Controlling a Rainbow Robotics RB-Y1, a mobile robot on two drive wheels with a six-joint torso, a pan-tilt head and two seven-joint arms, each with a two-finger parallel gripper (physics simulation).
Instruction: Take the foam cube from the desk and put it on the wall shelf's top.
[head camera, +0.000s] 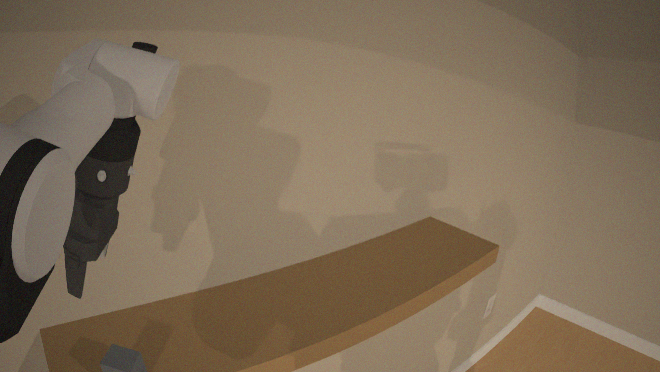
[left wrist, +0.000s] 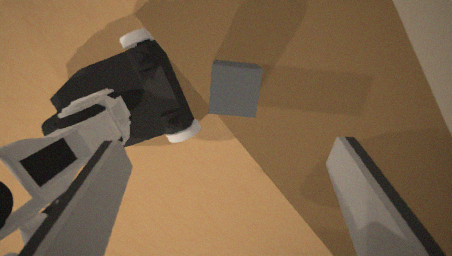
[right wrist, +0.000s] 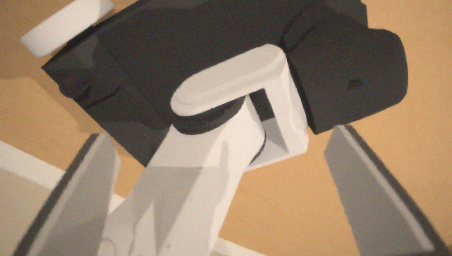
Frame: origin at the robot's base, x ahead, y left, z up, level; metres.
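Seen in the pictures: left gripper, between the fingertips: (head camera: 87, 273) (left wrist: 227, 152); right gripper, between the fingertips: (right wrist: 223, 143).
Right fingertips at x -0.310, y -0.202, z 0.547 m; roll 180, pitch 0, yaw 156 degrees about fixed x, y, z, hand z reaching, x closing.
Observation:
Pixels of each thing's top centre, then the offset from my right fingertips to it. Level surfaces: height alone.
- grey foam cube, centre of its top: (left wrist: 234, 92) (head camera: 120, 357) dz +0.511, dx +0.689, dy +0.274 m
- brown wall shelf, height of its surface: dz +0.455 m
- orange-brown floor, height of its surface: dz -0.546 m
- pale wall outlet, centre of its top: (head camera: 492, 296) dz -0.088, dx +1.380, dy -1.155 m
The grey foam cube (head camera: 122, 359) (left wrist: 235, 91) rests on the top of the brown wall shelf (head camera: 325, 285) (left wrist: 400, 100). It sits at the shelf's front edge in the left wrist view, and the bottom of the head view cuts it off. My left gripper (head camera: 90, 274) (left wrist: 227, 152) is open with nothing between its fingers. It hangs above the shelf, apart from the cube. In the head view its second finger is mostly hidden. My right gripper (right wrist: 223, 143) is open and empty. The desk cannot be made out.
The beige wall (head camera: 350, 100) stands behind the shelf. The robot's black base (left wrist: 150, 95) (right wrist: 200, 30) with white wheels is far below on the orange-brown floor (head camera: 570, 345) (left wrist: 200, 200) (right wrist: 410, 150). A pale wall outlet (head camera: 490, 306) is below the shelf's right end.

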